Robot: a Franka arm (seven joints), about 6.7 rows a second.
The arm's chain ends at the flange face. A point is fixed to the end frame.
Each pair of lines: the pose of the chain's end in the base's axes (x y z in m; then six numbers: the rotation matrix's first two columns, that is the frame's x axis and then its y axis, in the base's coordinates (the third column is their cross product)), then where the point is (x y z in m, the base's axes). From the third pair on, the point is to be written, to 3 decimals.
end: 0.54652 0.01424 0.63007 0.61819 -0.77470 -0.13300 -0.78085 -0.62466 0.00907
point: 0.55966 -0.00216 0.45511
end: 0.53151 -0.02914 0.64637 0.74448 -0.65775 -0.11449 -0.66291 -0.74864 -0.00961
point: 0.55186 -0.04278 0.47187
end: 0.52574 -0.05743 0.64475 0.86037 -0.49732 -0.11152 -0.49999 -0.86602 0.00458
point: 0.548 -0.069 0.470
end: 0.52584 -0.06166 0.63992 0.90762 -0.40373 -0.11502 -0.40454 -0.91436 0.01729
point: 0.547 -0.073 0.465
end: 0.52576 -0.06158 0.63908 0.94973 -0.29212 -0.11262 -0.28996 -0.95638 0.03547
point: 0.548 -0.073 0.465
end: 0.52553 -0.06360 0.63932 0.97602 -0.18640 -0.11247 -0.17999 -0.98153 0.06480
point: 0.548 -0.078 0.465
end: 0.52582 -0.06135 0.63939 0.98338 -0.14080 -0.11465 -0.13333 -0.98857 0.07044
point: 0.548 -0.075 0.465
